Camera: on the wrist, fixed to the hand. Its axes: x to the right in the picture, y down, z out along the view.
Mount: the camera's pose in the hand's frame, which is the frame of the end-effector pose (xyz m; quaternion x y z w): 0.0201 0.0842 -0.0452 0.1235 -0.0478 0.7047 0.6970
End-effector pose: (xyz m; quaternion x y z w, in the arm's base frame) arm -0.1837 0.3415 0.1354 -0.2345 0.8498 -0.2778 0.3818
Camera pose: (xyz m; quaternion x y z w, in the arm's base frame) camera -0.2466 0.4044 0.0952 0.4693 0.7050 -0.0183 0.5315
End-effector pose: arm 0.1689 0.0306 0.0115 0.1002 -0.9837 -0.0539 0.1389
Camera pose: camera 0.1475 0.1048 0.0712 -0.6088 -0.7696 0.1770 0.0754
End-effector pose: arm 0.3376 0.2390 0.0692 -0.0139 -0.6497 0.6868 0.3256
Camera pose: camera 0.3056 0.2930 -0.0056 0.3945 0.3738 -0.7891 0.2864
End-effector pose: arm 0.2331 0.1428 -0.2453 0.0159 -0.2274 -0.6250 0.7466
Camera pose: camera 0.3296 0.1305 -0.2534 -0.0868 -0.2826 0.1178 0.9480
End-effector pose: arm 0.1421 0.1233 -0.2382 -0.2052 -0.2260 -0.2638 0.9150
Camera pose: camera 0.2196 0.1585 -0.2861 -0.2019 -0.0892 0.4987 0.8382
